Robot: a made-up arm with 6 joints.
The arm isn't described. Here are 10 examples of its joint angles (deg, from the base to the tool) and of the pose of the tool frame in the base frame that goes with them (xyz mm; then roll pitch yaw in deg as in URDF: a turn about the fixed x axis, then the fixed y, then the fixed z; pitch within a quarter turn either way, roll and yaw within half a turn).
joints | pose
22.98 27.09 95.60 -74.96 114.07 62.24 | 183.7 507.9 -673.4 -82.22 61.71 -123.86
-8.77 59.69 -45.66 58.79 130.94 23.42 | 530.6 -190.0 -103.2 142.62 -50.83 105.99
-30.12 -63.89 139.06 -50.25 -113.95 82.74 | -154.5 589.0 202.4 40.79 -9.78 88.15
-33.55 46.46 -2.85 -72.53 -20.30 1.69 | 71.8 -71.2 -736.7 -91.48 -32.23 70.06
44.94 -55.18 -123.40 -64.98 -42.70 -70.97 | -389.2 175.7 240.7 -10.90 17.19 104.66
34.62 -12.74 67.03 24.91 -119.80 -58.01 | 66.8 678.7 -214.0 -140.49 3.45 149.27
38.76 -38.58 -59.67 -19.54 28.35 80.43 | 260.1 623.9 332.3 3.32 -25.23 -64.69
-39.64 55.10 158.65 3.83 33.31 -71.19 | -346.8 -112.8 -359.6 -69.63 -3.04 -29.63
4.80 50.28 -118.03 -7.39 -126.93 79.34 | -372.1 21.8 -469.4 -155.43 5.06 -114.38
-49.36 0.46 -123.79 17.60 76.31 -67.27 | -217.5 53.9 -55.6 -15.59 63.03 25.28
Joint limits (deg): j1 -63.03..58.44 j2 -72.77..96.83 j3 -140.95..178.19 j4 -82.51..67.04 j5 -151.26..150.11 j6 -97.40..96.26
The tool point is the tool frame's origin. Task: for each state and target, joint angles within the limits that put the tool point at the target. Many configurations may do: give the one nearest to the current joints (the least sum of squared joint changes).
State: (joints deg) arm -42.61 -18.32 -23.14 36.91 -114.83 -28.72
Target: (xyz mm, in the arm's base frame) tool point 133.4 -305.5 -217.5
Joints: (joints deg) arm -47.31 -16.92 -7.15 20.83 -119.70 -33.62
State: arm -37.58 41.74 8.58 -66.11 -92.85 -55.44
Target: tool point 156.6 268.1 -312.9
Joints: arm -22.97 42.76 11.79 -72.94 -78.30 -45.82
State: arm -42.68 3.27 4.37 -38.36 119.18 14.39
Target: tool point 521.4 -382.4 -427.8
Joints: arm -45.40 10.05 14.15 -37.06 111.70 11.90
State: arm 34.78 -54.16 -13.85 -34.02 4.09 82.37
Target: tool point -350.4 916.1 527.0
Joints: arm 43.89 -38.96 3.87 -41.53 -1.36 85.30
